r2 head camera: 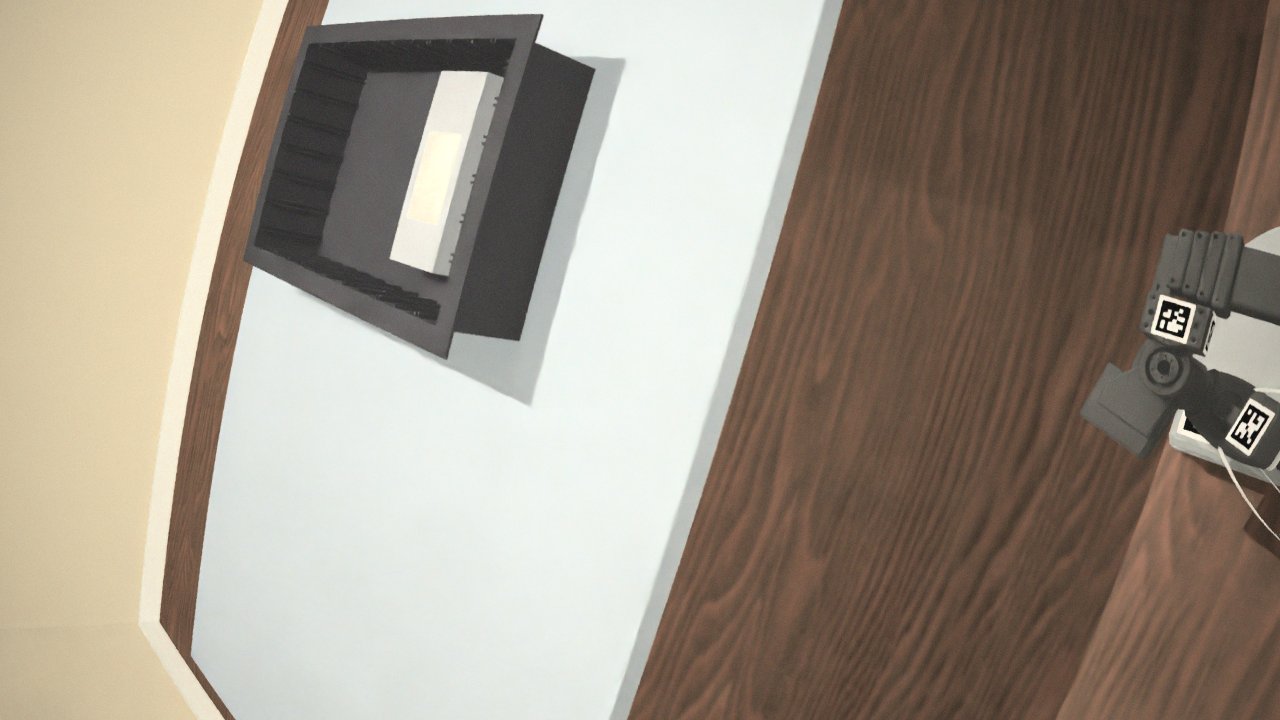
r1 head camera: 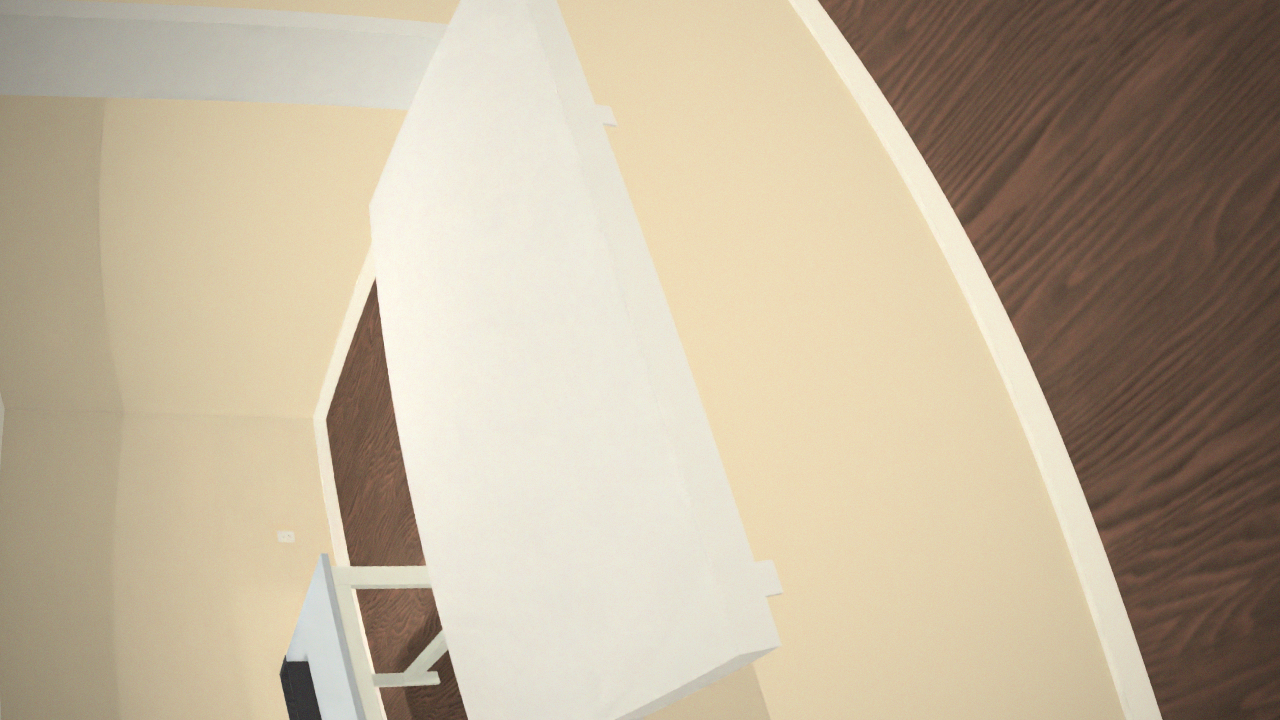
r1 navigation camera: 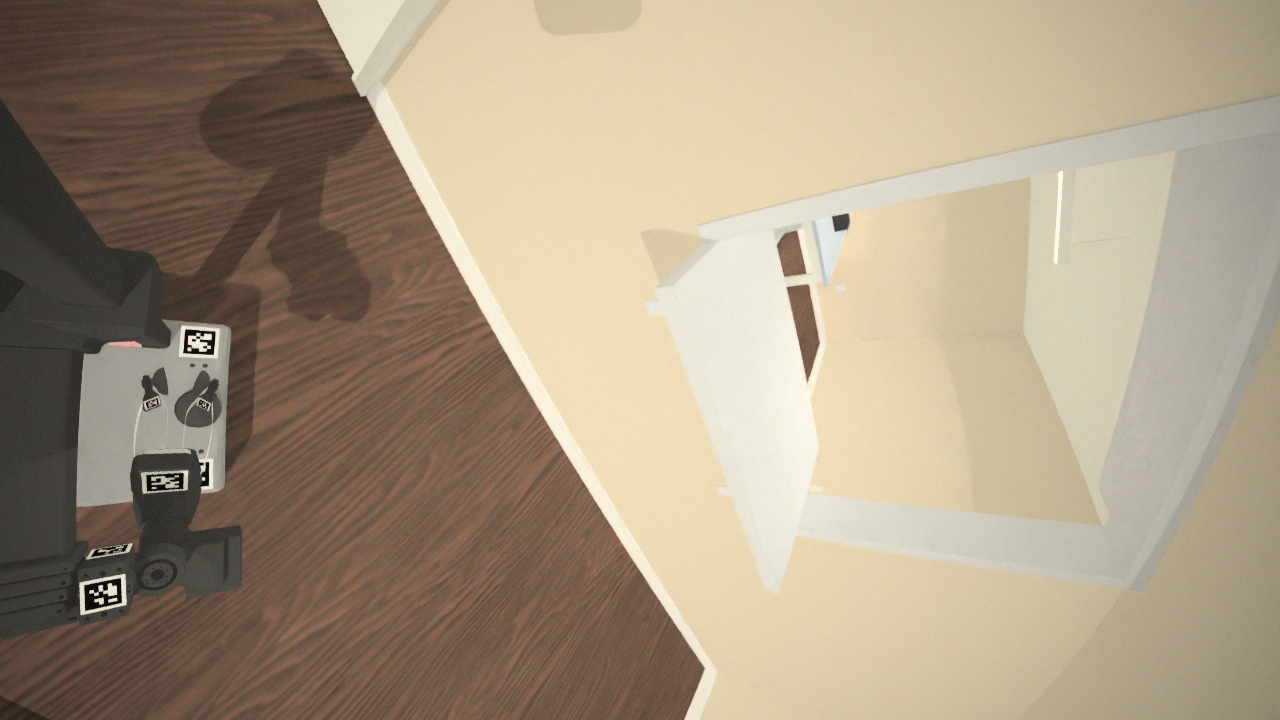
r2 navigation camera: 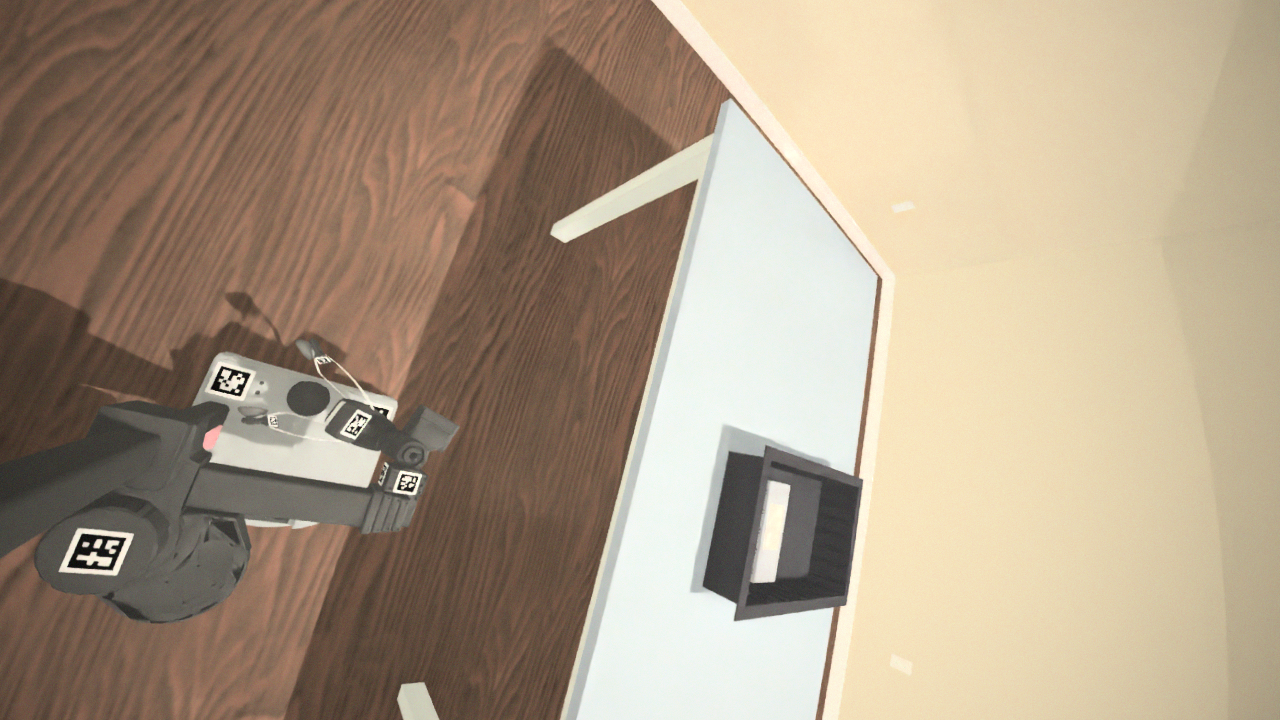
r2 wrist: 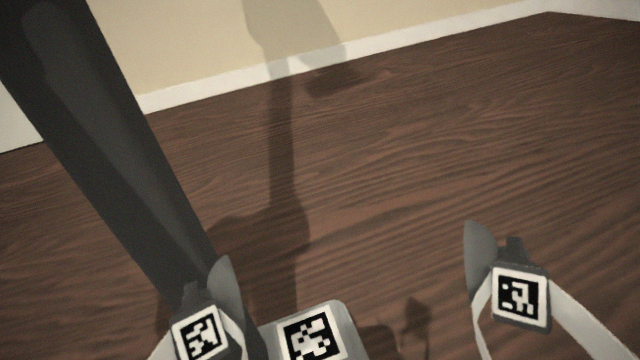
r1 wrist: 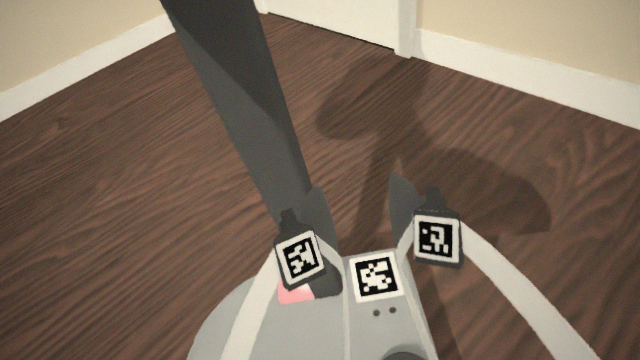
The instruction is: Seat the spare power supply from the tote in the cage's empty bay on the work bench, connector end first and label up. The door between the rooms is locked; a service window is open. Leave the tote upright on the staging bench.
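Observation:
The white power supply [r2 head camera: 438,174] [r2 navigation camera: 770,532] lies in the dark tote [r2 head camera: 537,197] [r2 navigation camera: 733,519], near one long wall, its pale label facing up. The tote stands upright on the pale blue staging bench [r2 head camera: 447,537] [r2 navigation camera: 760,295]. My r2 gripper [r2 navigation camera: 280,380] [r2 wrist: 345,260] is wide open and empty, over its own base, with floor between it and the bench. My r1 gripper [r1 navigation camera: 181,383] [r1 wrist: 360,205] is open and empty over its base in the other room; its fingers stand moderately apart. The service window [r1 navigation camera: 1154,358] is open. The cage and work bench do not show.
A white shelf [r1 head camera: 537,358] [r1 navigation camera: 742,385] juts from the service window. Through the opening, r1 sees part of the staging bench and a dark object [r1 head camera: 302,689] [r1 navigation camera: 840,222] on it. A white door [r1 wrist: 345,20] is in r1's wrist view. A bench leg [r2 navigation camera: 635,192] stands near r2.

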